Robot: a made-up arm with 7 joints. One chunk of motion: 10 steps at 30 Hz.
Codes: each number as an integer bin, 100 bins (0 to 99) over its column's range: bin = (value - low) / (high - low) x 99, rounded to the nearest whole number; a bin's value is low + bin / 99 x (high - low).
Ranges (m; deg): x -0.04..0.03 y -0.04..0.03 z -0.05..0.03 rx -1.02..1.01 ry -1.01..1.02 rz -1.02..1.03
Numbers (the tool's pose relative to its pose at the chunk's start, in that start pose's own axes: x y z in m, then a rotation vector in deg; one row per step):
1: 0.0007 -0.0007 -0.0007 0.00 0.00 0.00
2: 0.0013 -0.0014 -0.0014 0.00 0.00 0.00
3: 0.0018 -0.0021 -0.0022 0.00 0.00 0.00
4: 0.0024 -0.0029 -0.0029 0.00 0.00 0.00
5: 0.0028 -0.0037 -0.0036 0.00 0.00 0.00
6: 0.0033 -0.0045 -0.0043 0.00 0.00 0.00
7: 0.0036 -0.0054 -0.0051 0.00 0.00 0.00
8: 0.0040 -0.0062 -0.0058 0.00 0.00 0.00
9: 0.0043 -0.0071 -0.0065 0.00 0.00 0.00
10: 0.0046 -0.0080 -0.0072 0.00 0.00 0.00
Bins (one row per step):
1: 58 56 61 50 49 49
2: 58 55 60 50 49 49
3: 59 54 59 50 49 49
4: 60 52 58 50 49 49
5: 61 51 57 50 49 49
6: 61 50 57 50 49 49
7: 62 49 56 50 49 49
8: 62 48 55 50 49 49
9: 63 47 54 50 49 49
10: 63 45 53 50 49 49

